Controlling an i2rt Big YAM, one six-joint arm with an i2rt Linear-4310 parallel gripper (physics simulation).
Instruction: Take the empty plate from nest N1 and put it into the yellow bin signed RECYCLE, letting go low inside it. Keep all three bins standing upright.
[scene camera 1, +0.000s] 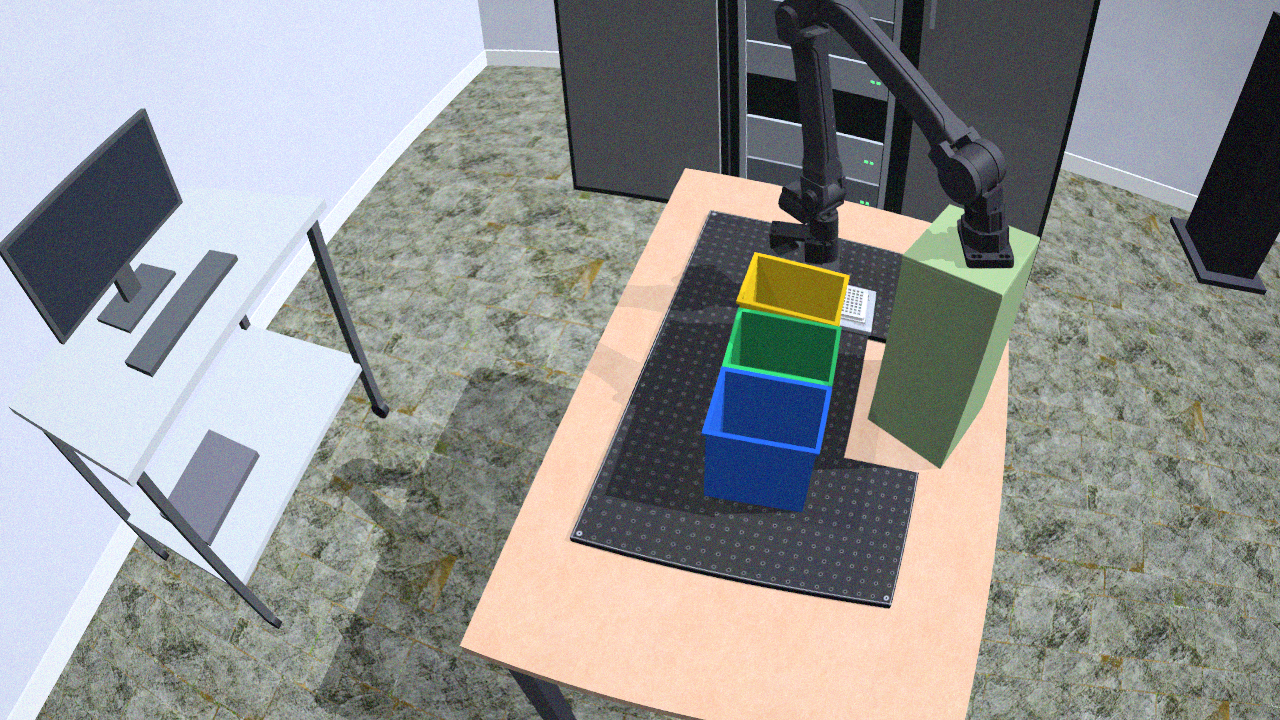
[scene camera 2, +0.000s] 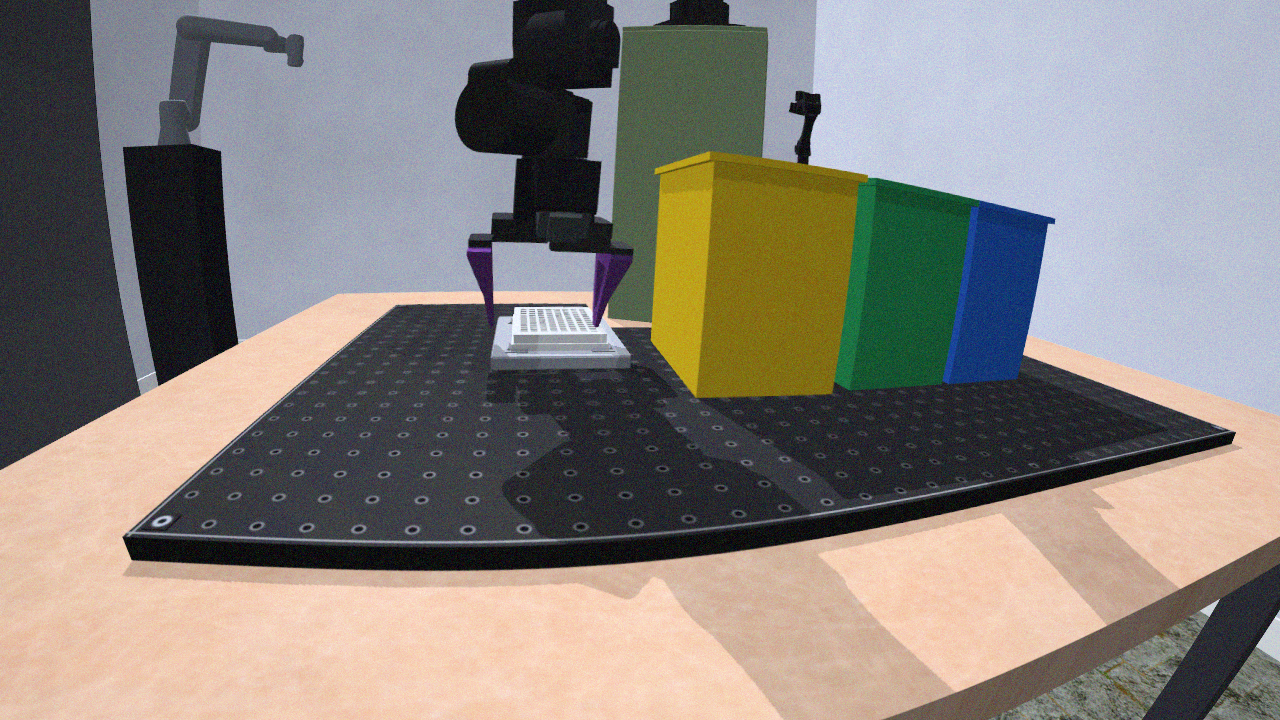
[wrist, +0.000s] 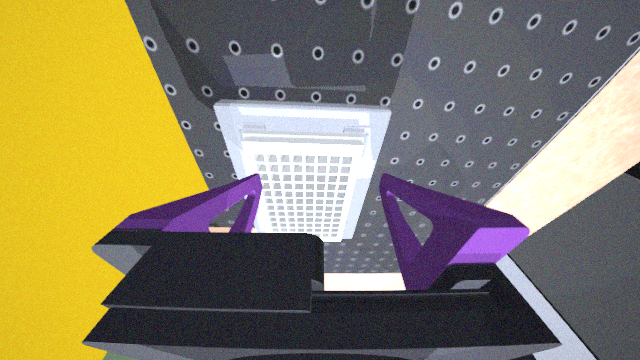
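Seen in the pictures: gripper, fingertip midpoint: (scene camera 2: 543, 325) (wrist: 320, 180); arm's base, origin of the base link: (scene camera 1: 985, 246) (scene camera 2: 699, 35).
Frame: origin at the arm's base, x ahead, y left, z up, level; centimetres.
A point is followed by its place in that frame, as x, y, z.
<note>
The white plate (scene camera 1: 856, 302) {17.2, -23.7, -38.9} (scene camera 2: 559, 324) {23.1, -24.3, -38.9} (wrist: 305, 190) {23.0, -24.6, -38.8} with a grid of wells sits flat in the light grey nest (scene camera 2: 559, 362) {29.2, -25.6, -40.8} (wrist: 378, 120) {27.8, -30.5, -40.2} beside the yellow bin. My gripper (scene camera 2: 542, 324) {24.1, -26.0, -38.7} (wrist: 320, 180) {24.1, -26.0, -38.7} is open, with purple fingertips pointing down. In scene camera 2 its tips are low, at about the height of the plate's top, one near each side of the plate; whether they touch it I cannot tell. In scene camera 1 the fingertips are hidden behind the yellow bin. The yellow bin (scene camera 1: 796, 291) {30.2, -15.5, -29.9} (scene camera 2: 769, 277) {38.9, -12.3, -32.1} (wrist: 75, 125) {30.9, -15.8, -35.7} stands upright. No sign shows on it.
The green bin (scene camera 1: 785, 347) {31.8, -1.8, -30.1} (scene camera 2: 908, 286) {40.4, 1.9, -32.1} and the blue bin (scene camera 1: 765, 465) {33.4, 23.0, -29.5} (scene camera 2: 998, 295) {42.0, 15.1, -32.2} stand upright in a row with the yellow one on the black perforated board (scene camera 1: 760, 555) {32.1, 32.7, -41.4} (scene camera 2: 358, 465) {43.9, -40.4, -41.4}. The tall green pedestal (scene camera 1: 939, 358) {5.8, 8.4, -17.8} (scene camera 2: 689, 98) {9.3, -5.5, -12.6} carries the arm's base.
</note>
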